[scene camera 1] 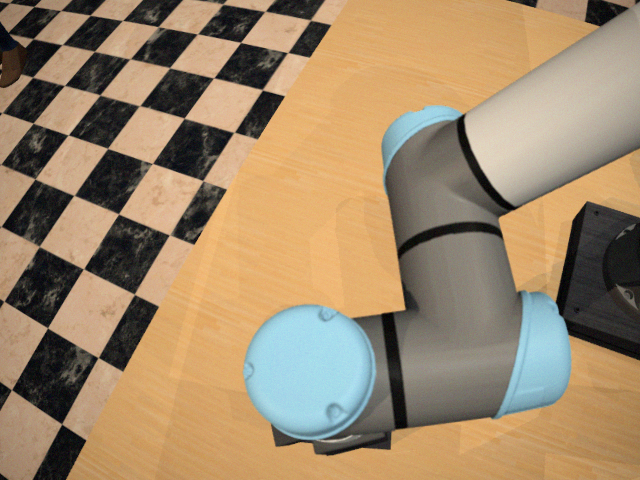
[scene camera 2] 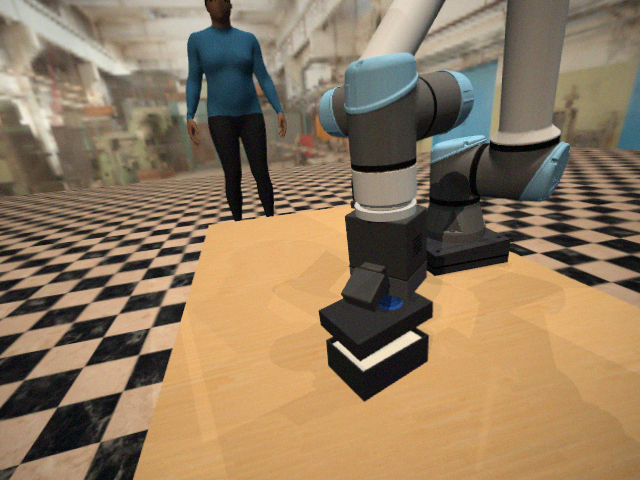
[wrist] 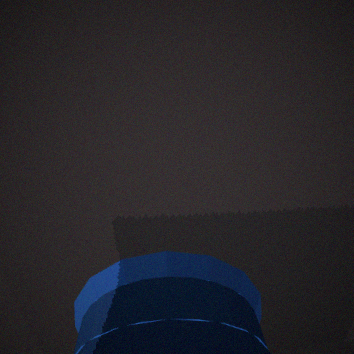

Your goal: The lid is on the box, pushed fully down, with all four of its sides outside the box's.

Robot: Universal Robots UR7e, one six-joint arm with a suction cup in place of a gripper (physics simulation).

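Observation:
The black box stands on the table in scene camera 2, with its light inner rim showing. The black lid is held above the box, with a gap between them. In scene camera 2 the lid looks roughly level, turned about like the box, and set a little towards the back left. My suction gripper has its blue cup on the lid's top and holds the lid. In scene camera 1 the arm covers most of the lid and box; dark corners stick out below the wrist, and I cannot tell which part is which.
The wooden table carries the arm's dark base. The table's left edge borders a checkered floor. A person in a blue top stands behind the table.

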